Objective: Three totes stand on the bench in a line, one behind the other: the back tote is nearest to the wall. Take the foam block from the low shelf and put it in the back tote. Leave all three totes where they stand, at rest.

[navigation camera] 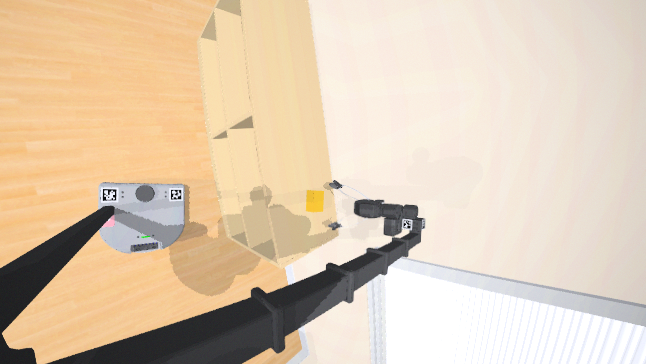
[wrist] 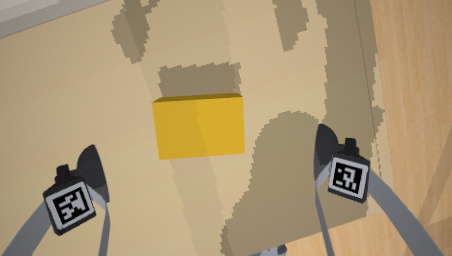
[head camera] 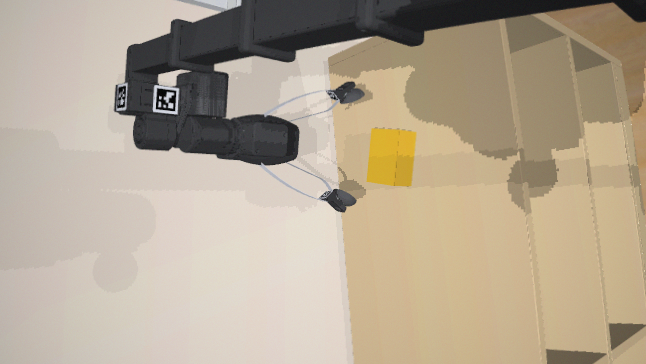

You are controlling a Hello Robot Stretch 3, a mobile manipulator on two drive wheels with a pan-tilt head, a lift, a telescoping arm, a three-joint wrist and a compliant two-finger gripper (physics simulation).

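Where they show: gripper, between the fingertips: [navigation camera: 329,204] [wrist: 211,153] [head camera: 356,147]; robot's base, origin of its link: [navigation camera: 145,192].
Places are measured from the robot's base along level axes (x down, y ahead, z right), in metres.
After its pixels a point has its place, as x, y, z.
The yellow foam block [head camera: 391,157] {-0.655, -0.011, 0.578} [navigation camera: 315,201] {-0.655, -0.012, 0.578} [wrist: 200,128] {-0.655, -0.012, 0.598} lies on the light wooden top of the low shelf [head camera: 440,280] {-0.610, 0.178, 0.497} [navigation camera: 285,90] {-0.611, 0.438, 0.439} [wrist: 45,110] {-0.610, 0.166, 0.627}, near the edge on the wall side. My gripper [head camera: 349,146] {-0.722, -0.022, 0.594} [navigation camera: 334,205] {-0.722, -0.022, 0.594} [wrist: 211,153] {-0.722, -0.022, 0.594} is wide open and empty. It is over the wall-side edge of the shelf top in the head view, with both fingertips beside and apart from the block. In the wrist view the block shows between the two fingers' lines, a little left of the middle and beyond the tips. The totes and the bench do not show in these views.
The pale wall [head camera: 175,280] {-0.940, 0.195, 0.741} [navigation camera: 475,100] {-1.223, 0.330, 0.713} stands behind the shelf. My telescoping arm [head camera: 310,25] {-1.070, -0.089, 0.305} [navigation camera: 225,320] {-1.056, -0.081, 0.063} passes beside the shelf's near end. My wheeled base [navigation camera: 142,215] {-0.160, -0.093, -0.010} stands on the wooden floor [navigation camera: 100,100] {-0.001, 0.432, -0.213} in front of it. A white ribbed panel [navigation camera: 500,320] {-1.324, -0.422, 0.861} is at the lower right.
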